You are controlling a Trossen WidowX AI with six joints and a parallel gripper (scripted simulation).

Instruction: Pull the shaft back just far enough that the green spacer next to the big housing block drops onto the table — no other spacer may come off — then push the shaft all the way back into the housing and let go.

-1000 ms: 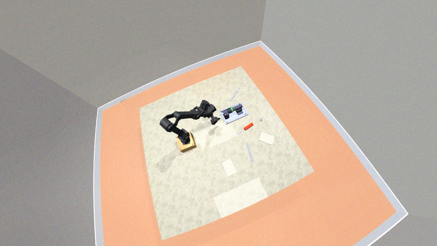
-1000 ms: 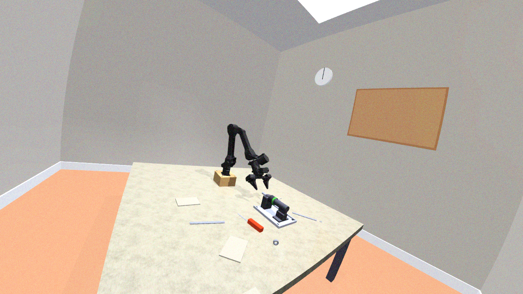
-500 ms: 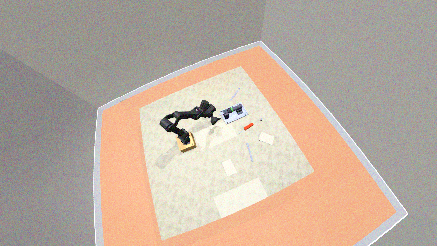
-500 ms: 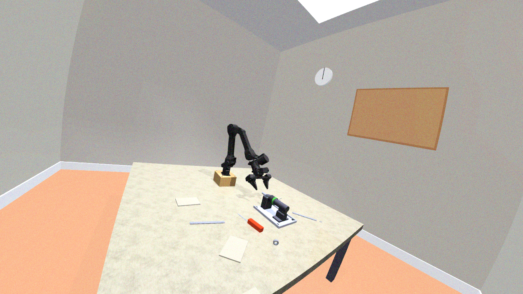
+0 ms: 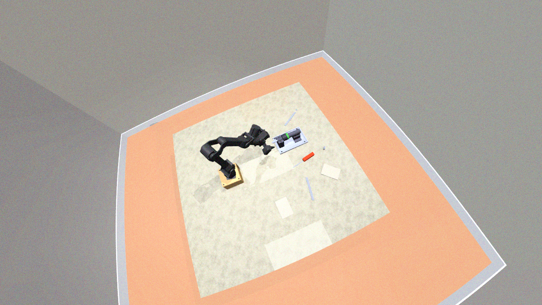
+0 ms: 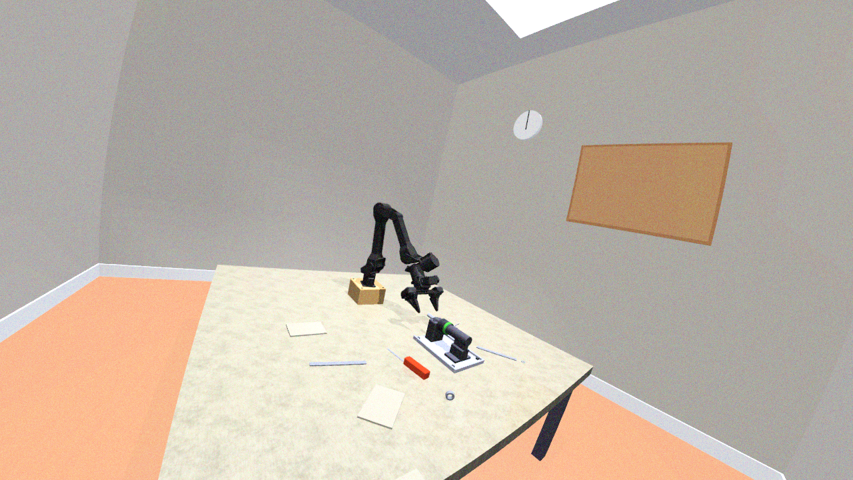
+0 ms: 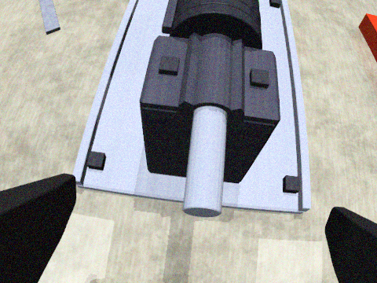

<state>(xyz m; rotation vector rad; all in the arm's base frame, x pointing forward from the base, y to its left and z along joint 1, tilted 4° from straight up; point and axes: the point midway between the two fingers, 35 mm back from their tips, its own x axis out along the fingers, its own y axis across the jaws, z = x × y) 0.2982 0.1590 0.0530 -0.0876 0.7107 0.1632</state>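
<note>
Now: the grey shaft 9 cm ahead of my gripper tip, 2 cm to the left of it and 1 cm below it. Also, from my gripper tip: fixture (15 cm ahead, 4 cm below, 3 cm to the left); green spacer (12 cm ahead, 2 cm to the left, 1 cm below).
</note>
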